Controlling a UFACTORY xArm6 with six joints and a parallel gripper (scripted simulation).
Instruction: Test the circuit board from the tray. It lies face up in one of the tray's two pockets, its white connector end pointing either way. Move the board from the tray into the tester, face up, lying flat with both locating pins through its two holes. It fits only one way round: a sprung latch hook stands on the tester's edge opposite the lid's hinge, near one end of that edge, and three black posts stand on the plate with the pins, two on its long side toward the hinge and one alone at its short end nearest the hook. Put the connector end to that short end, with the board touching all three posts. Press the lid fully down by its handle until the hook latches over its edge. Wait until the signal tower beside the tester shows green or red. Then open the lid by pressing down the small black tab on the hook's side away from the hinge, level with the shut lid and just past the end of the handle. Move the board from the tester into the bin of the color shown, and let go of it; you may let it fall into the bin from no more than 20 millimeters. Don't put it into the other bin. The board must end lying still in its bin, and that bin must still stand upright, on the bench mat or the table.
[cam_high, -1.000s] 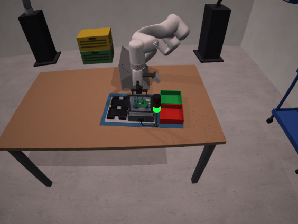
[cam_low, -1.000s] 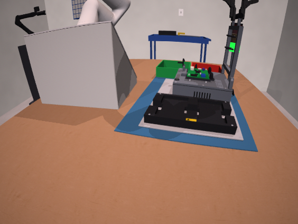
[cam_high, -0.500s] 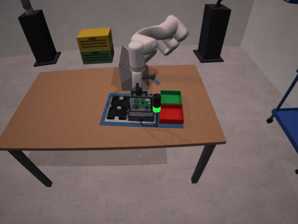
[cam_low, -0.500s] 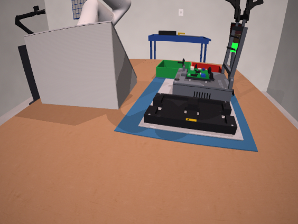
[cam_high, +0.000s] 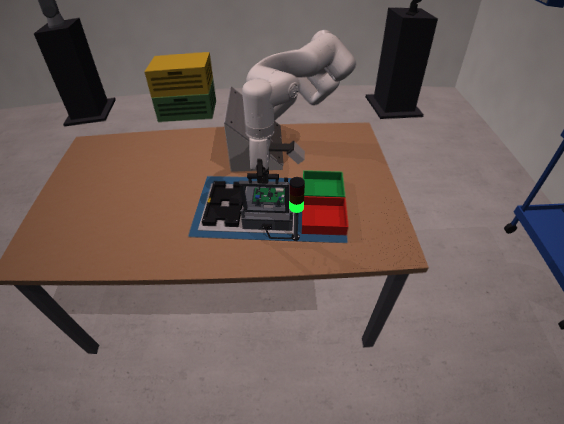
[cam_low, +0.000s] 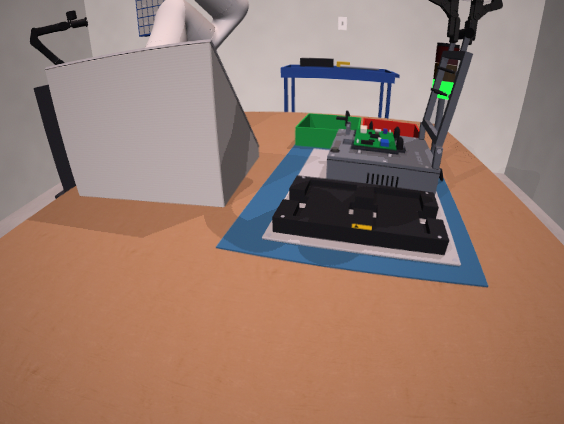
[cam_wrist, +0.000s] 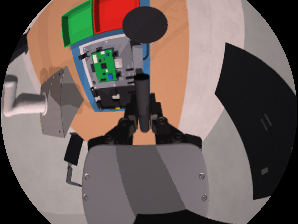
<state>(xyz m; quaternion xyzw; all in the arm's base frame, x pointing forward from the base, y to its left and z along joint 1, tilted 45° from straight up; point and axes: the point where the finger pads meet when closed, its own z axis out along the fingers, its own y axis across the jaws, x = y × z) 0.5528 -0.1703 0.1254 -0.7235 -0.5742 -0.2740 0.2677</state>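
My gripper is now 20 cm above the green circuit board, 13 cm past it and 3 cm to the right of it. The rest, counted from my hand: latch hook 19 cm below, 18 cm behind, 9 cm to the left; tester lid 9 cm below, 2 cm behind; plate 20 cm below, 12 cm behind, 3 cm to the left.
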